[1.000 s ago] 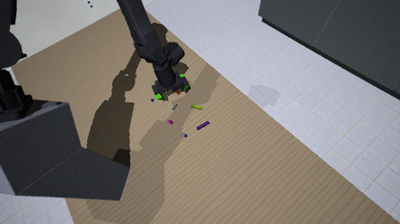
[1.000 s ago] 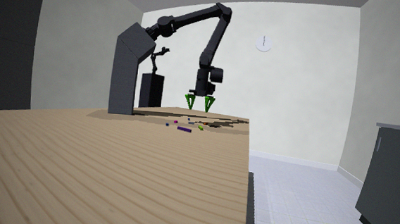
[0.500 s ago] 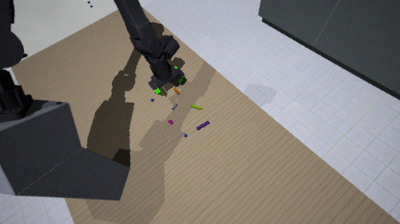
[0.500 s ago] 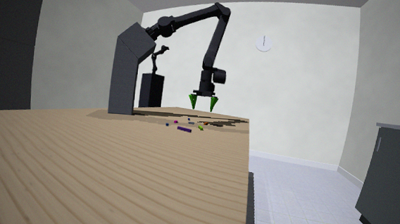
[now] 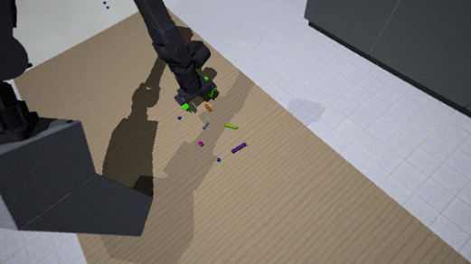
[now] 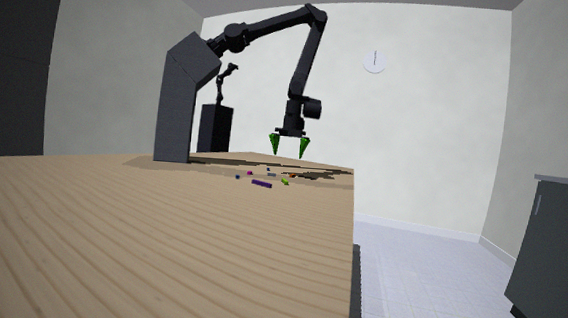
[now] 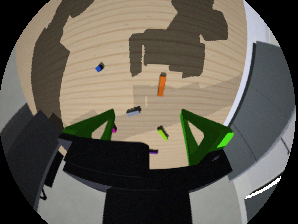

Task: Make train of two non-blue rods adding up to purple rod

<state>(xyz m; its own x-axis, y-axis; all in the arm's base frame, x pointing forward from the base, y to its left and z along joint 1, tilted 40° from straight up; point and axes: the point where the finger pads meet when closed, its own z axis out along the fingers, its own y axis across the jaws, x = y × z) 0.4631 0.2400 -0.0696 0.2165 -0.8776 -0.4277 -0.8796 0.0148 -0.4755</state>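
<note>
Right now the magenta rod is 60 mm behind my hand, 120 mm to the right of it and 80 mm below it. From my hand the other things lie so: orange rod 20 mm ahead, 20 mm to the left, 80 mm below; then lime rod 70 mm ahead, 110 mm to the right, 80 mm below; then grey rod 20 mm behind, 50 mm to the right, 80 mm below.
</note>
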